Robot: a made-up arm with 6 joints. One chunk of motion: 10 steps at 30 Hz.
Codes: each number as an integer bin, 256 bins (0 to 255) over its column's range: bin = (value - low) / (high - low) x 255, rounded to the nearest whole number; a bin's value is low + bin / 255 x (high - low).
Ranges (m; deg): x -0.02..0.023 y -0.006..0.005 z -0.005..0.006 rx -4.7..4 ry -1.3..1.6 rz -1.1..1
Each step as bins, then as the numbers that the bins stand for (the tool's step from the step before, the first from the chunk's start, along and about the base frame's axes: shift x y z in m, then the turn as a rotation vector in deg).
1 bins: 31 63 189 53 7 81
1 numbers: -0.01477 -0.00328 0.00315 -2.892 -1.220 -0.433
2 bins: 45 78 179 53 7 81
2 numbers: -0.01241 -0.00264 0.00272 -2.892 -1.220 -0.433
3 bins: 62 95 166 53 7 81
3 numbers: -0.00955 -0.00190 0.00216 -2.892 -1.220 -0.433
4 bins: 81 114 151 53 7 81
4 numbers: -0.00634 -0.00108 0.00151 -2.892 -1.220 -0.433
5 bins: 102 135 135 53 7 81
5 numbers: -0.00280 -0.00018 0.00082 -2.892 -1.220 -0.433
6 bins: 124 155 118 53 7 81
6 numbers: 0.00091 0.00069 0.00009 -2.892 -1.220 -0.433
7 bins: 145 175 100 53 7 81
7 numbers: 0.00445 0.00155 -0.00069 -2.892 -1.220 -0.433
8 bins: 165 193 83 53 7 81
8 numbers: 0.00782 0.00233 -0.00142 -2.892 -1.220 -0.433
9 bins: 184 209 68 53 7 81
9 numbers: 0.01103 0.00302 -0.00207 -2.892 -1.220 -0.433
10 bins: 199 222 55 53 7 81
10 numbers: 0.01356 0.00358 -0.00263 -2.892 -1.220 -0.433
